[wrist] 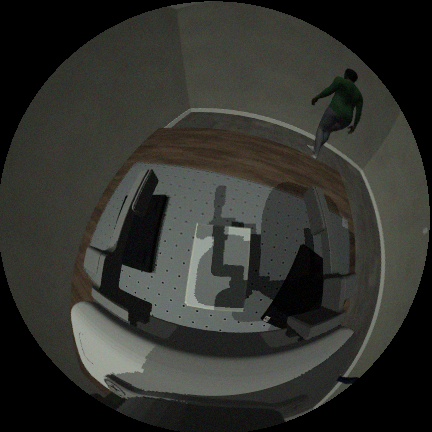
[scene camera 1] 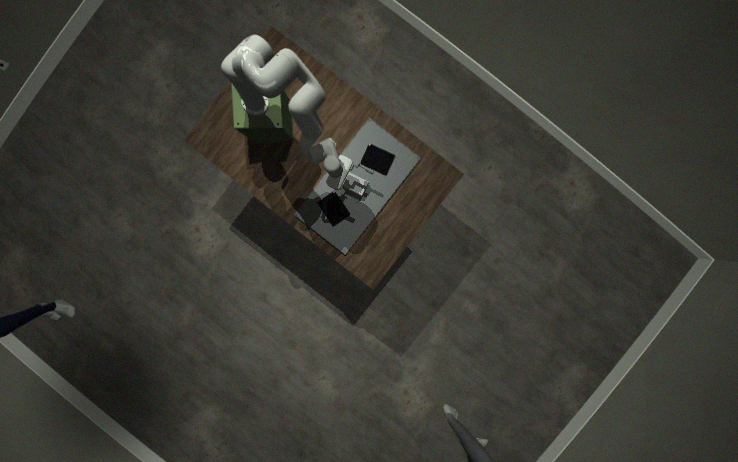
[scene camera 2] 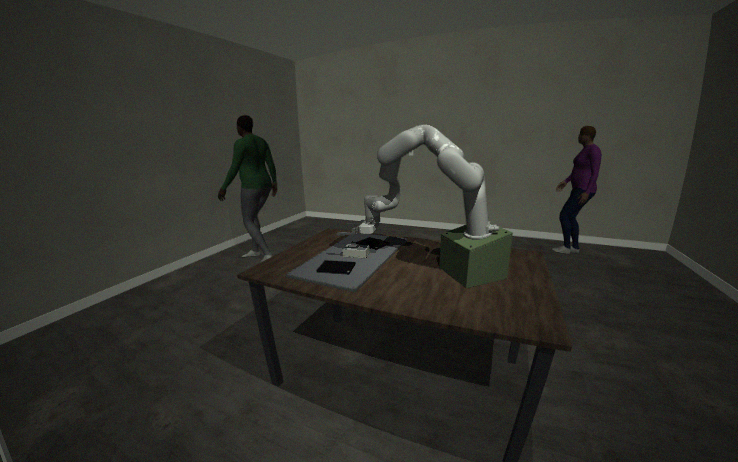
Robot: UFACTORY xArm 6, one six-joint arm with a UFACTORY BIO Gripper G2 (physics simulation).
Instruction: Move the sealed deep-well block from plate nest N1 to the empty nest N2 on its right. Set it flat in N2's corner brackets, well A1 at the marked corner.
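Places are measured from the arm's base along level axes (x ahead, y left, z up), in millimetres.
Where they show: end effector, tool point: [wrist: 232, 197] [scene camera 1: 362, 185] [scene camera 2: 346, 229]; arm's base, origin of the base link: [scene camera 1: 255, 102] [scene camera 2: 478, 233].
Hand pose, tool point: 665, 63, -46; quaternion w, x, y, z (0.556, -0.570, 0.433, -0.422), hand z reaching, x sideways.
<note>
Things, the pixels of their top centre, and the offset from my tool point, as dx, dy, dz. "*": a spot on its surface instead. Level surfaces: height alone.
- pale box, middle of its top: [wrist: 218, 267] [scene camera 2: 356, 247] [scene camera 1: 355, 183] -50, -9, -97
- perforated grey plate, its level: dz -139
- small white corner label, surface spot: [wrist: 266, 318] * -110, -123, -127
- wooden table, its level: dz -152
The deep-well block appears to be the pale box [scene camera 1: 356, 185] [scene camera 2: 355, 252] [wrist: 218, 292] standing flat on the perforated grey plate [scene camera 1: 401, 157] [scene camera 2: 305, 275] [wrist: 182, 200], between two dark rectangular nests. One nest [scene camera 1: 377, 159] [scene camera 2: 336, 266] [wrist: 142, 235] lies left of it in the wrist view. The other nest [scene camera 1: 333, 208] [scene camera 2: 373, 242] [wrist: 300, 285] lies right of it, partly shadowed, with a small white corner label [wrist: 266, 318]. I cannot read which nest is N1. My gripper [scene camera 1: 352, 180] [scene camera 2: 354, 231] [wrist: 230, 200] is open and empty above the pale block, fingers wide apart. Corner brackets and well marks are not distinguishable.
The arm stands on a green base box [scene camera 1: 261, 128] [scene camera 2: 476, 258] at one side of the wooden table [scene camera 1: 435, 174] [scene camera 2: 424, 288] [wrist: 215, 145]. A person in green [scene camera 2: 254, 163] [wrist: 345, 102] and a person in purple [scene camera 2: 586, 166] stand on the floor away from the table.
</note>
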